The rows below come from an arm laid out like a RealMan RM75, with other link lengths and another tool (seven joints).
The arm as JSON. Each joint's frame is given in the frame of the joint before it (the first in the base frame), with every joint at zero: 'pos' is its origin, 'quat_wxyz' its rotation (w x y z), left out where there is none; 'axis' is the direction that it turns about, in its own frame. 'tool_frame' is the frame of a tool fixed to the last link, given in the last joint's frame.
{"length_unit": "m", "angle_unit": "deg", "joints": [
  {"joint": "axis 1", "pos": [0.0, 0.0, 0.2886], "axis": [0.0, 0.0, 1.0]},
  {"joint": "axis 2", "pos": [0.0, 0.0, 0.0], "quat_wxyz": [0.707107, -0.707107, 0.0, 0.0], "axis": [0.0, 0.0, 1.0]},
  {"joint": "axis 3", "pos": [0.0, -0.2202, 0.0], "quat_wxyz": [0.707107, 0.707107, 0.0, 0.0], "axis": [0.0, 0.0, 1.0]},
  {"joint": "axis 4", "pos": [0.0, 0.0, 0.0], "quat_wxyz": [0.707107, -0.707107, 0.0, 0.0], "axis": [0.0, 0.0, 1.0]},
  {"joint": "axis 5", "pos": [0.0, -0.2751, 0.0], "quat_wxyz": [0.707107, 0.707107, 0.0, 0.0], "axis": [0.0, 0.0, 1.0]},
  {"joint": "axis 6", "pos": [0.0, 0.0, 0.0], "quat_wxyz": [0.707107, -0.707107, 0.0, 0.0], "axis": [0.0, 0.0, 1.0]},
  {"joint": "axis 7", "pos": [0.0, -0.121, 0.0], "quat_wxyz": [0.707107, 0.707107, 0.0, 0.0], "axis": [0.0, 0.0, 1.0]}
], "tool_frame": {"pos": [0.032, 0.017, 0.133], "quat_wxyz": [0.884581, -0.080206, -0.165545, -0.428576]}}
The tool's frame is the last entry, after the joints.
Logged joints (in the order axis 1, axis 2, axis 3, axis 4, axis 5, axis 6, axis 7), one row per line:
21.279 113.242 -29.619 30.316 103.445 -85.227 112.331
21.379 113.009 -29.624 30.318 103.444 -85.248 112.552
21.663 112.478 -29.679 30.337 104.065 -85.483 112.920
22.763 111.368 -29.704 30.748 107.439 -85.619 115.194
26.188 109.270 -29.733 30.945 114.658 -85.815 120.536
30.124 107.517 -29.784 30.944 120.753 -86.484 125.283
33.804 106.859 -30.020 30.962 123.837 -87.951 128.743
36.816 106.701 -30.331 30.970 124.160 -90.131 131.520
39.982 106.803 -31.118 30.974 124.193 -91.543 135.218
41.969 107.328 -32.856 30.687 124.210 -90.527 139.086
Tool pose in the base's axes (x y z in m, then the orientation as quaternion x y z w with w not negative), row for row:
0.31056 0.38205 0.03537 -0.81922 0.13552 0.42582 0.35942
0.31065 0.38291 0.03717 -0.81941 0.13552 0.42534 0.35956
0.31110 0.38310 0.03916 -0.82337 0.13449 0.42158 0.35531
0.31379 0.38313 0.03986 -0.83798 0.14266 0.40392 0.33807
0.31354 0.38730 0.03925 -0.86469 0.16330 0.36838 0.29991
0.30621 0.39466 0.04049 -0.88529 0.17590 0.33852 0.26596
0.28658 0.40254 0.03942 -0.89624 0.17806 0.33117 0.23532
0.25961 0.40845 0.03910 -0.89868 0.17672 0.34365 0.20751
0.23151 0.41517 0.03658 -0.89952 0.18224 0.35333 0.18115
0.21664 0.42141 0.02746 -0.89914 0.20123 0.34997 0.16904
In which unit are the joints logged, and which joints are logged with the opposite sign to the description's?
The joints are logged in degrees. Opposite sign: axis 4, axis 5.
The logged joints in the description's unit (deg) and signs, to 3 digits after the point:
21.279 113.242 -29.619 -30.316 -103.445 -85.227 112.331
21.379 113.009 -29.624 -30.318 -103.444 -85.248 112.552
21.663 112.478 -29.679 -30.337 -104.065 -85.483 112.920
22.763 111.368 -29.704 -30.748 -107.439 -85.619 115.194
26.188 109.270 -29.733 -30.945 -114.658 -85.815 120.536
30.124 107.517 -29.784 -30.944 -120.753 -86.484 125.283
33.804 106.859 -30.020 -30.962 -123.837 -87.951 128.743
36.816 106.701 -30.331 -30.970 -124.160 -90.131 131.520
39.982 106.803 -31.118 -30.974 -124.193 -91.543 135.218
41.969 107.328 -32.856 -30.687 -124.210 -90.527 139.086

